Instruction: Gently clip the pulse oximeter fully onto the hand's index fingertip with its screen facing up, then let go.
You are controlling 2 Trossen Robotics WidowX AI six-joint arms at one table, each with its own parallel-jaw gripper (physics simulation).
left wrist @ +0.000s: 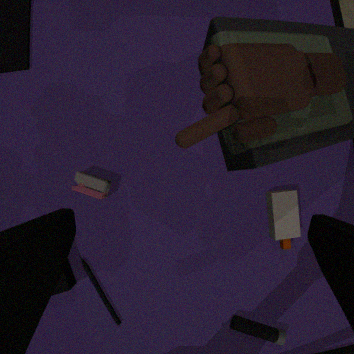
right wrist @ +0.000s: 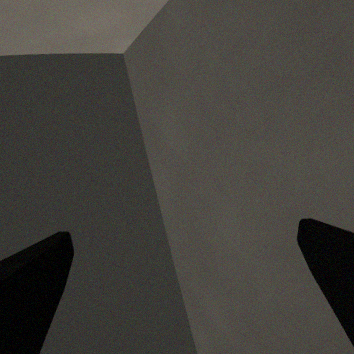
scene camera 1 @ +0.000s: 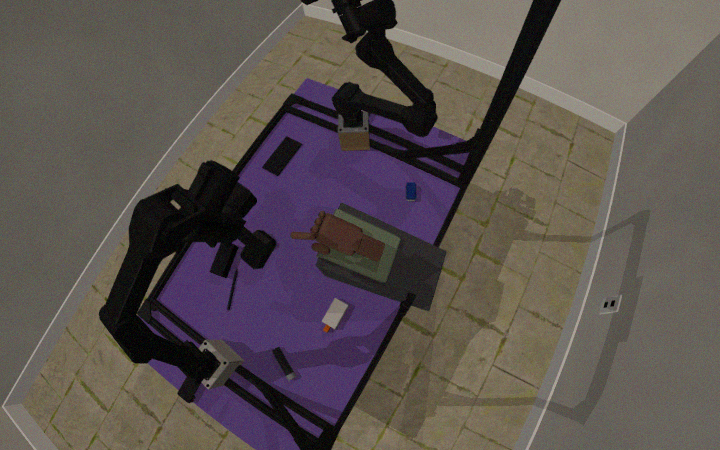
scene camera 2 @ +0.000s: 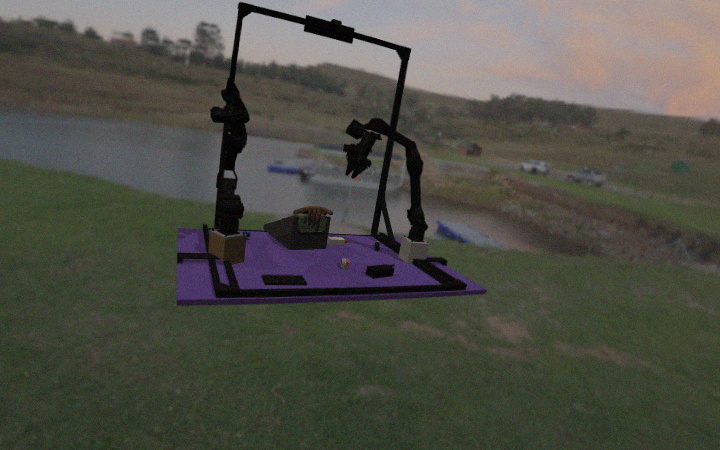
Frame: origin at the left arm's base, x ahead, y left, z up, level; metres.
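Where they show: left gripper, fingertip midpoint: [left wrist: 194,223] [scene camera 1: 256,229] [scene camera 2: 349,176]; right gripper, fingertip midpoint: [right wrist: 186,236] [scene camera 2: 232,84]; left arm's base, origin of the base link: [scene camera 1: 206,364] [scene camera 2: 415,239]; right arm's base, origin of the base link: [scene camera 1: 353,119] [scene camera 2: 228,232].
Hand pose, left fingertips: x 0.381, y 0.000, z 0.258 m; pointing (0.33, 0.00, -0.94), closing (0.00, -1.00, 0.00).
Observation:
Things, the pixels of their centre, and the offset from my left fingertips.
- pulse oximeter, body centre: [left wrist: 91,184] [scene camera 2: 345,263] 0.001 m back, 0.140 m left, 0.347 m down
- white box, body centre: [left wrist: 282,219] [scene camera 1: 333,316] [scene camera 2: 337,241] 0.052 m back, 0.187 m right, 0.349 m down
- black cylinder, body centre: [left wrist: 257,329] [scene camera 1: 283,363] 0.253 m back, 0.154 m right, 0.350 m down
- thin black pen, body centre: [left wrist: 99,290] [scene camera 1: 232,288] 0.185 m back, 0.128 m left, 0.358 m down
- black box, body centre: [scene camera 1: 224,259] [scene camera 2: 380,271] 0.132 m back, 0.212 m left, 0.346 m down
- flat black slab, body centre: [left wrist: 10,32] [scene camera 2: 284,280] [scene camera 1: 282,155] 0.276 m ahead, 0.313 m left, 0.359 m down
- blue block, body centre: [scene camera 1: 411,191] 0.410 m ahead, 0.148 m right, 0.347 m down
The pulse oximeter [scene camera 2: 345,263] [left wrist: 92,183], a small pale clip with a pink part, lies on the purple table, apart from the hand; in scene camera 1 it does not show. The brown hand [scene camera 1: 337,233] [scene camera 2: 313,212] [left wrist: 270,75] rests on a green pad on a dark sloped stand. Its index finger [scene camera 1: 302,235] [left wrist: 205,128] sticks out past the stand's edge, bare. My left gripper [scene camera 2: 352,174] [left wrist: 194,223] is open and empty, high above the table, pointing down. My right gripper [right wrist: 186,236] is open and empty, raised over its own base and facing the walls.
A white box [scene camera 1: 335,314] [scene camera 2: 336,240] [left wrist: 285,215] with an orange tip, a black cylinder [scene camera 1: 283,362] [left wrist: 255,328], a thin black pen [scene camera 1: 232,289] [left wrist: 101,292], a black box [scene camera 2: 379,271], a flat black slab [scene camera 1: 282,155] [scene camera 2: 284,279] and a blue block [scene camera 1: 410,191] lie around the stand.

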